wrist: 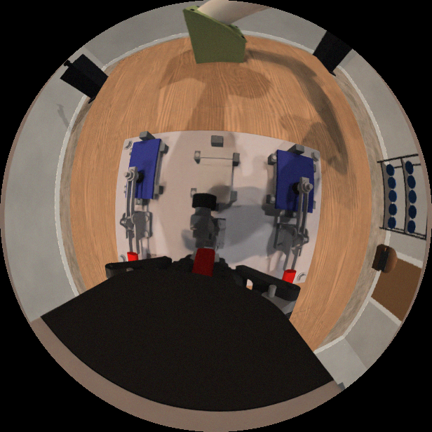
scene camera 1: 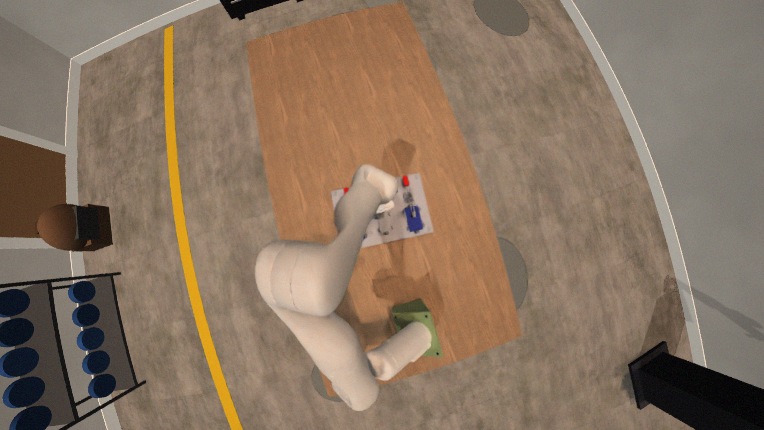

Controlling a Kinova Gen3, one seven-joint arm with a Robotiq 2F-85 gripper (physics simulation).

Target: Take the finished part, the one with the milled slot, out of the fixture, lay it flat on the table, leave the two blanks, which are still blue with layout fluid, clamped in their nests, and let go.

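Seen in the pictures: arm's base, link origin: [scene camera 1: 419, 333].
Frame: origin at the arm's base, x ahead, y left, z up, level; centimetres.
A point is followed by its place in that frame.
The fixture plate [scene camera 1: 398, 229] {x 35.0, y -6.1, z -12.6 cm} [wrist: 175, 150] lies on the table. A pale, uncoloured part [wrist: 215, 172] appears to sit in the middle nest; its edges are faint and its slot cannot be made out. The middle clamp's black pad [wrist: 204, 201] stands lifted and tilted back toward the gripper. My gripper [wrist: 205, 259] is shut on that clamp's red handle [wrist: 204, 257]; the arm hides it in the scene view. One blue blank [scene camera 1: 414, 224] {x 34.7, y -12.1, z -11.0 cm} [wrist: 147, 155] is clamped in the nest at the wrist view's left. The other blue blank [scene camera 1: 364, 236] {x 36.6, y 6.6, z -10.5 cm} [wrist: 290, 167] is clamped at its right.
The side clamps' red handles [scene camera 1: 405, 181] {x 50.6, y -14.2, z -9.0 cm} [wrist: 132, 257] [wrist: 288, 276] flank the gripper. The arm's green base mount [scene camera 1: 434, 341] {x -2.7, y -3.6, z 3.7 cm} [wrist: 217, 47] stands on the wooden table [scene camera 1: 342, 90] {x 99.0, y -4.0, z -14.1 cm} [wrist: 135, 100], beyond the fixture in the wrist view.
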